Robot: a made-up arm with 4 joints.
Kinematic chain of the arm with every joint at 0, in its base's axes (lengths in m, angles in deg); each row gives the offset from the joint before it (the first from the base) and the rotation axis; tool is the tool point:
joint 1: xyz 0 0 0.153 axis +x
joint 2: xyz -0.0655 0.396 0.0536 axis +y
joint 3: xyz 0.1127 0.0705 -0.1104 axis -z
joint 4: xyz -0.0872 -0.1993 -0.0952 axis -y
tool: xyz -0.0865 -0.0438 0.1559
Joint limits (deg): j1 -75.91..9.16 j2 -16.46..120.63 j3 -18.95..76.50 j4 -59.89..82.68
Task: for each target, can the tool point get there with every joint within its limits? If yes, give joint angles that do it. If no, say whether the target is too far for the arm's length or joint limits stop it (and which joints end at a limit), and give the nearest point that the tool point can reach.
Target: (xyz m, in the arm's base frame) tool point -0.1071 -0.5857 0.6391
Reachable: no: joint limits stop it (at a limit: joint 1, joint 2) | nearest point -0.2307 0.1154 0.3978 | short by 0.752 m
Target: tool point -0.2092 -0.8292 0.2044
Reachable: no: joint limits stop it (at a limit: joint 1, joint 3, joint 4) | nearest point -0.1117 -0.1740 -0.0499 | short by 0.710 m
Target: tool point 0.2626 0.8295 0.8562
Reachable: no: too far | nearest point -0.0889 0.6010 0.5328 | short by 0.529 m
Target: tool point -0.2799 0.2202 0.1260
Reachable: yes | joints -32.02 64.75 -5.09 51.66
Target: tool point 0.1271 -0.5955 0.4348
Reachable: no: joint limits stop it (at a limit: joint 1, joint 2, joint 3, joint 4) | nearest point -0.0341 -0.1760 -0.0504 | short by 0.661 m
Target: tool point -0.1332 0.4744 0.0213
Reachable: yes | joints -48.26 93.77 39.19 16.89
